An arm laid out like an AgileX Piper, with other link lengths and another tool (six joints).
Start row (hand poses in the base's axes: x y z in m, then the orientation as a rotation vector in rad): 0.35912, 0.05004, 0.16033, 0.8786, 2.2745, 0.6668
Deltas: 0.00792, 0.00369, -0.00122, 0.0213, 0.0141, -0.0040; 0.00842, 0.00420, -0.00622, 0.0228, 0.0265, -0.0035; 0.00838, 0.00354, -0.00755, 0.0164, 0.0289, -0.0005; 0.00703, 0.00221, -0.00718, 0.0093, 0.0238, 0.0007; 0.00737, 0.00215, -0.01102, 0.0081, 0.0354, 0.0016; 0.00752, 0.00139, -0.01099, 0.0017, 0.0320, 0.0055; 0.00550, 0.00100, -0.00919, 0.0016, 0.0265, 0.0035; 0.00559, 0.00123, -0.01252, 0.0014, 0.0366, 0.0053; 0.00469, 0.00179, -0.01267, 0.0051, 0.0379, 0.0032; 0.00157, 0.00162, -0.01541, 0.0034, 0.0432, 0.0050; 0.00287, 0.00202, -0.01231, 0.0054, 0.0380, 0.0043; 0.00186, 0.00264, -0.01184, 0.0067, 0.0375, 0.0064; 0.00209, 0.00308, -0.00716, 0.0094, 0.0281, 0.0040; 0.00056, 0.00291, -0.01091, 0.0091, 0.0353, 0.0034; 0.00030, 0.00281, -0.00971, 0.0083, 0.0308, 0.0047; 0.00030, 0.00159, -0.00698, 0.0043, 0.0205, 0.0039; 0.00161, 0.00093, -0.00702, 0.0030, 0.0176, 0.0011; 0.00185, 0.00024, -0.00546, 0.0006, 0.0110, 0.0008
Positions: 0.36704, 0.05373, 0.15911, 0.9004, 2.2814, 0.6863; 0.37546, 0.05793, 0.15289, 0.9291, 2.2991, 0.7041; 0.38384, 0.06147, 0.14534, 0.9532, 2.3214, 0.7147; 0.39087, 0.06368, 0.13816, 0.9701, 2.3410, 0.7188; 0.39824, 0.06583, 0.12714, 0.9922, 2.3713, 0.7178; 0.40576, 0.06722, 0.11615, 1.0054, 2.4021, 0.7112; 0.41126, 0.06822, 0.10696, 1.0176, 2.4269, 0.7054; 0.41685, 0.06945, 0.09444, 1.0337, 2.4615, 0.6962; 0.42154, 0.07124, 0.08177, 1.0544, 2.4954, 0.6903; 0.42311, 0.07286, 0.06636, 1.0756, 2.5351, 0.6804; 0.42598, 0.07488, 0.05405, 1.0953, 2.5697, 0.6745; 0.42784, 0.07752, 0.04221, 1.1126, 2.6053, 0.6708; 0.42993, 0.08060, 0.03505, 1.1279, 2.6312, 0.6737; 0.43049, 0.08351, 0.02414, 1.1484, 2.6626, 0.6732; 0.43079, 0.08632, 0.01443, 1.1643, 2.6912, 0.6734; 0.43109, 0.08791, 0.00745, 1.1737, 2.7109, 0.6718; 0.43270, 0.08884, 0.00043, 1.1845, 2.7261, 0.6691; 0.43455, 0.08908, -0.00503, 1.1908, 2.7357, 0.6655
